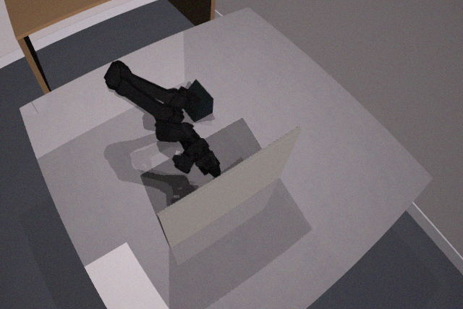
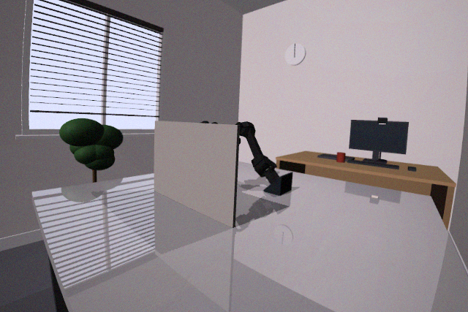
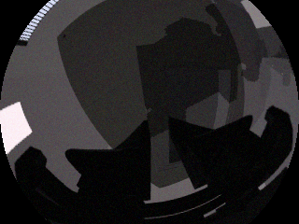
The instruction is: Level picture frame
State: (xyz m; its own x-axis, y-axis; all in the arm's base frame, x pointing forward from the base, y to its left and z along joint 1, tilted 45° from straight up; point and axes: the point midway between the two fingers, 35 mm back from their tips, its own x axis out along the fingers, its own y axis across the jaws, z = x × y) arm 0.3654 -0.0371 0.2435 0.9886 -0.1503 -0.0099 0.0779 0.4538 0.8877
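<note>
The picture frame is 5 cm below my gripper tip, 2 cm to the left of it and 1 cm ahead of it. Round my gripper tip: beige wall panel 7 cm below, 2 cm to the left, 2 cm ahead.
</note>
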